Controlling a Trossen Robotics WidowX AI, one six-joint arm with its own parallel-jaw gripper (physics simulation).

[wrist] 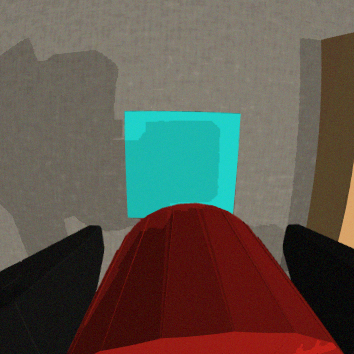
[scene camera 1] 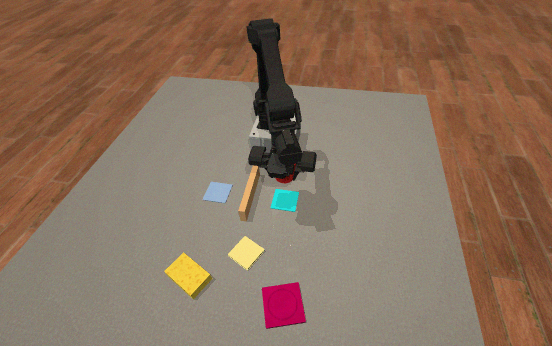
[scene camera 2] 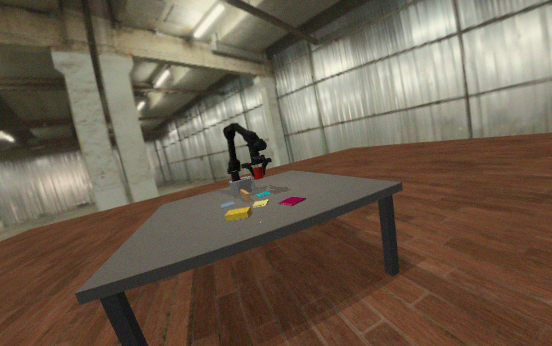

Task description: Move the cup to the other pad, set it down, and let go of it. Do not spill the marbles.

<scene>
gripper: grips a red cup (wrist: 191, 270)
</scene>
